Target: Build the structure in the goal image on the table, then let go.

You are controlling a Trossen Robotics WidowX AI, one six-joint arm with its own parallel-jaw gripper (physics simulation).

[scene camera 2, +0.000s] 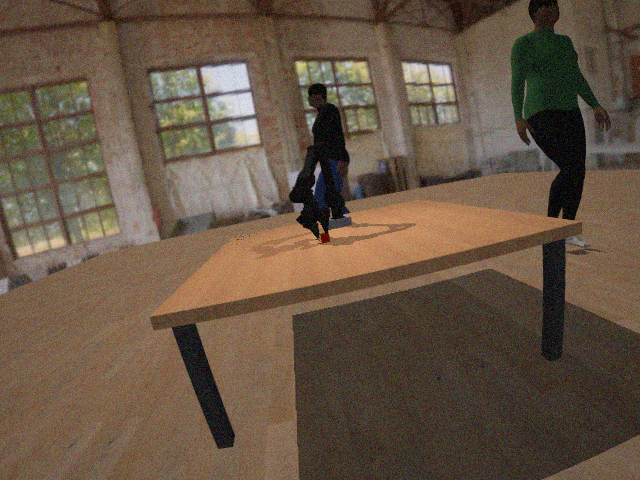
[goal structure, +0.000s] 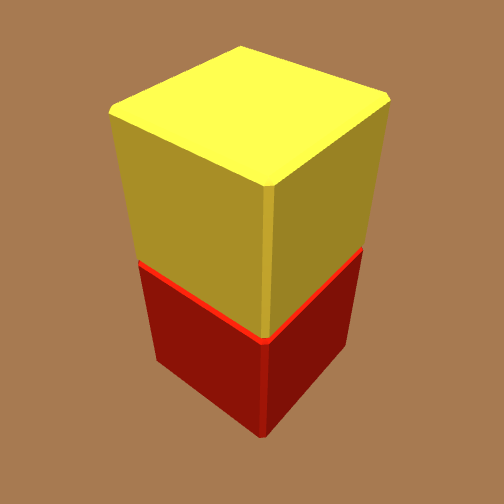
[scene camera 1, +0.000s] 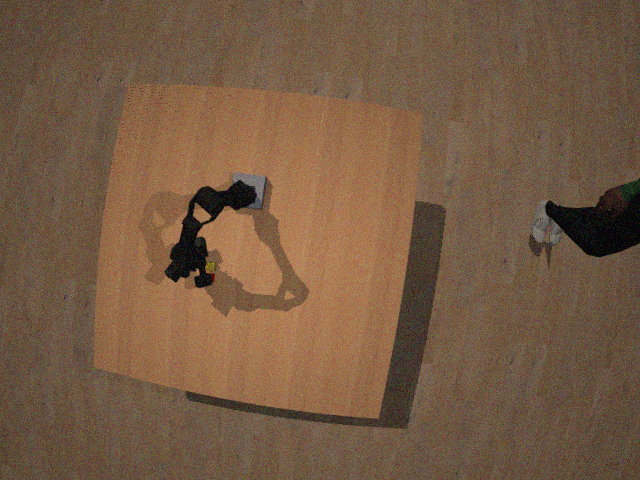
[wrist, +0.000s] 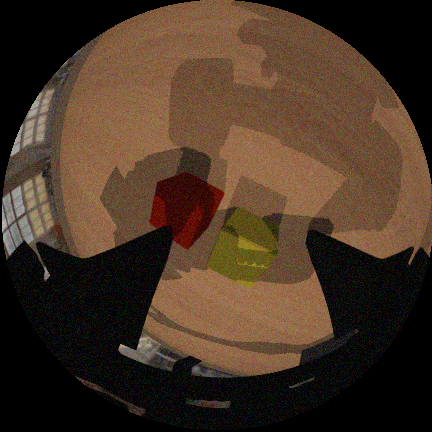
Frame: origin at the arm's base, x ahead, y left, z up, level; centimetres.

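Seen in the pictures: gripper, fingertip midpoint: (scene camera 2: 322, 236) (scene camera 1: 209, 267) (wrist: 243, 235); arm's base, origin of the base link: (scene camera 2: 337, 218) (scene camera 1: 246, 195).
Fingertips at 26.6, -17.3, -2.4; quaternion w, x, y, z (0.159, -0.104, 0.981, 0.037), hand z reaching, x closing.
Pixels of each thing's top centre, then the offset from my fingertips to it, as dx, dy, dz. Level surfaces: height alone.
- red cube, middle of its top: (wrist: 171, 217) (scene camera 1: 208, 278) (scene camera 2: 324, 234) +4.2, -0.2, +1.5
- yellow cube, middle of its top: (wrist: 237, 262) (scene camera 1: 210, 266) -0.3, +0.9, +1.5
- table, its level: dz -1.8
A red cube (scene camera 1: 212, 277) (scene camera 2: 325, 237) (wrist: 186, 210) and a yellow cube (scene camera 1: 210, 267) (wrist: 243, 248) sit side by side on the table (scene camera 1: 310, 232) (scene camera 2: 392, 242), with a narrow gap between them in the wrist view. My gripper (scene camera 2: 322, 235) (wrist: 243, 235) is open and points down at the cubes. In the wrist view the yellow cube shows between the spread fingertips, and the red cube lies beyond the left fingertip. In scene camera 1 the arm partly covers the red cube. In scene camera 2 the yellow cube is mostly or fully hidden behind the red cube and fingers.
The arm's grey base block (scene camera 1: 260, 193) (scene camera 2: 339, 222) stands on the table behind the cubes. Shadows of the arm fall across the table top around the cubes. A person in green (scene camera 2: 550, 77) and a person in black (scene camera 2: 328, 129) stand beyond the table.
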